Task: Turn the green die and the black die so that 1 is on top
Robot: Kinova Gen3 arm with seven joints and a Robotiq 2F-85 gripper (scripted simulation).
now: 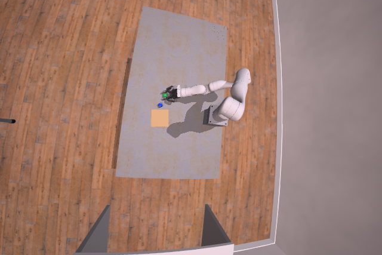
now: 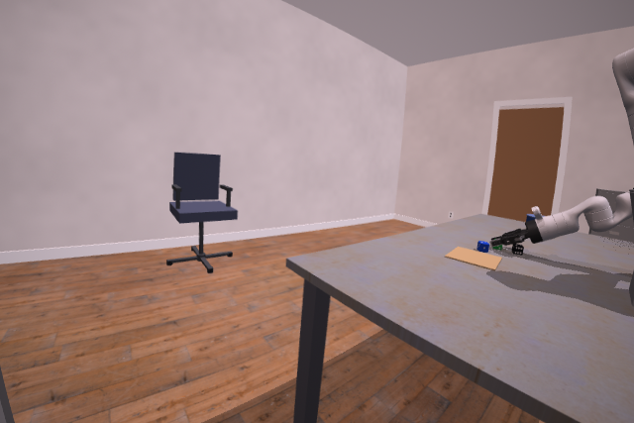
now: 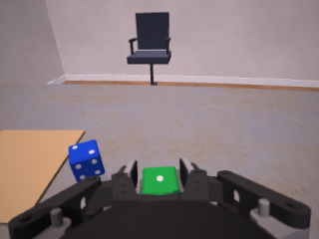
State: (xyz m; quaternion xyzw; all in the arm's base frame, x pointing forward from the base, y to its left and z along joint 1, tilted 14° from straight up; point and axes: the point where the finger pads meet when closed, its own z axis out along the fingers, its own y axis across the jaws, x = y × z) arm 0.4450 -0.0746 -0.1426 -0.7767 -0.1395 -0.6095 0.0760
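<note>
My hand is 10 mm past the green die and 10 mm above it. From my hand the other things lie so: black die 70 mm behind, 20 mm to the right, 10 mm below; then blue die 10 mm ahead, 80 mm to the left, 10 mm below; then tan mat 20 mm behind, 190 mm to the left, 20 mm below.
</note>
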